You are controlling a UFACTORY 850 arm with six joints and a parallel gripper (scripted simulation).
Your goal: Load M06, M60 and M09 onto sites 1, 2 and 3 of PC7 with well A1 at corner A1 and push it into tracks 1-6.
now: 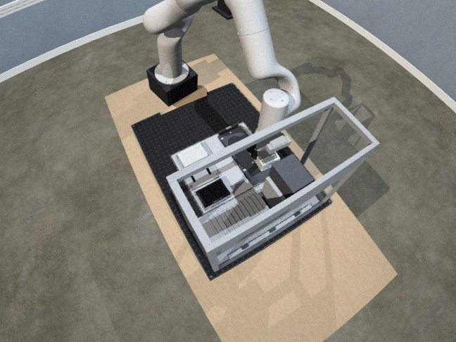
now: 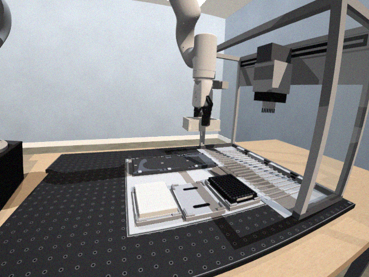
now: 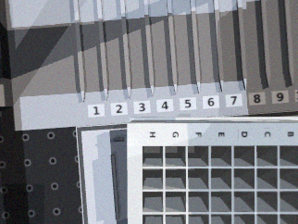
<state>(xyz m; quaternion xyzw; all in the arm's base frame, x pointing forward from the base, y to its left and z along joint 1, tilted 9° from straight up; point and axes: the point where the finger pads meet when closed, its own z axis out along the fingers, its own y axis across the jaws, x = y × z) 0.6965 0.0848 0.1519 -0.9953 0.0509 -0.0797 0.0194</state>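
Right now the white 96-well plate is 10 mm below my hand. Also, from my hand: dark carrier PC7 (150 mm below, 110 mm behind); then black 96-well plate M06 (240 mm to the right, 150 mm below, 10 mm behind); then frame post (170 mm to the left, 100 mm ahead, 80 mm above).
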